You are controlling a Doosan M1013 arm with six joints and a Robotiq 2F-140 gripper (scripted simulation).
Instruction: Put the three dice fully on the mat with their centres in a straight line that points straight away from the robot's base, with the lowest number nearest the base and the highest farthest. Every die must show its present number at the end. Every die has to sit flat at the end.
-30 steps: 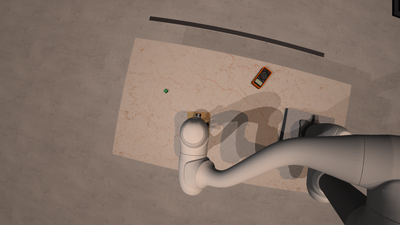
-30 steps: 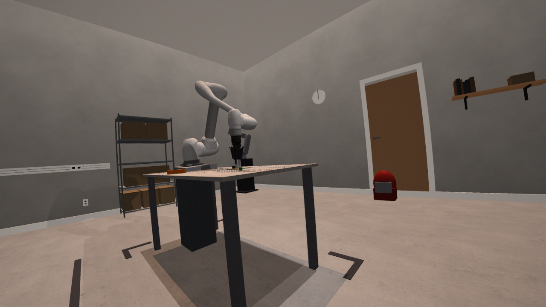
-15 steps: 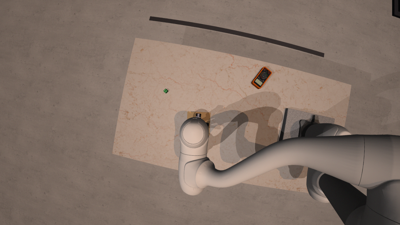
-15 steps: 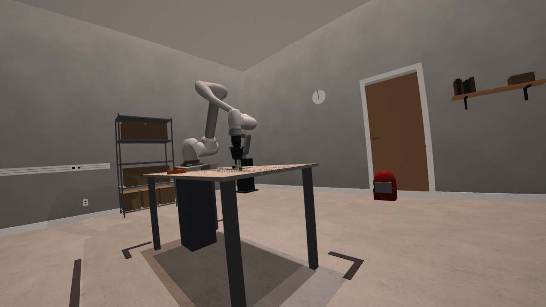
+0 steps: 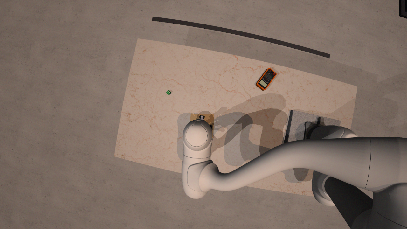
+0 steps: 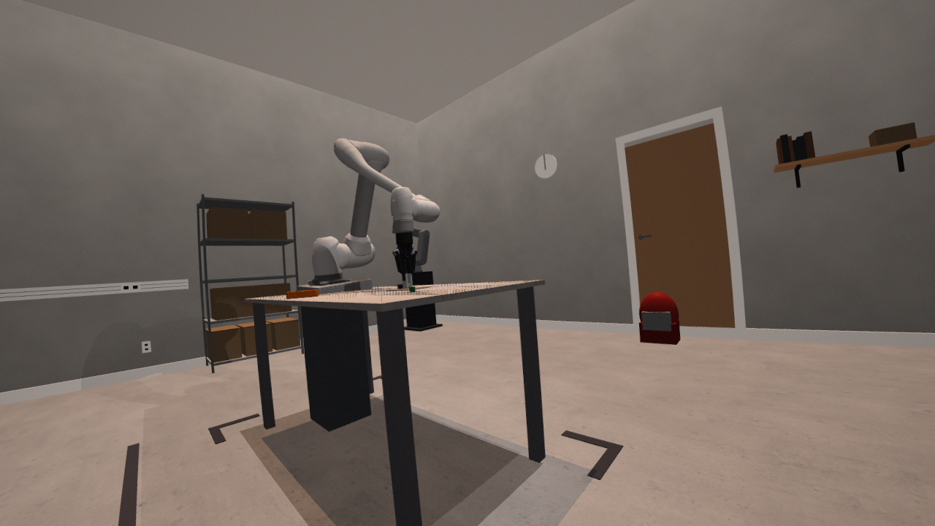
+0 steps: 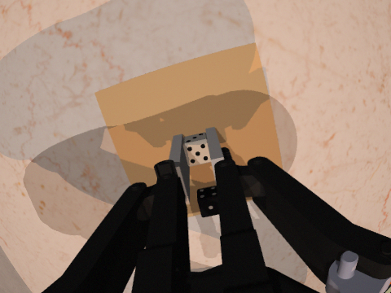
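My hand is 20 mm above the white die. The rest, counted from my hand: black die: 50 mm behind, 20 mm below; then mat: 40 mm below; then green die: 230 mm ahead, 160 mm to the right, 30 mm below.
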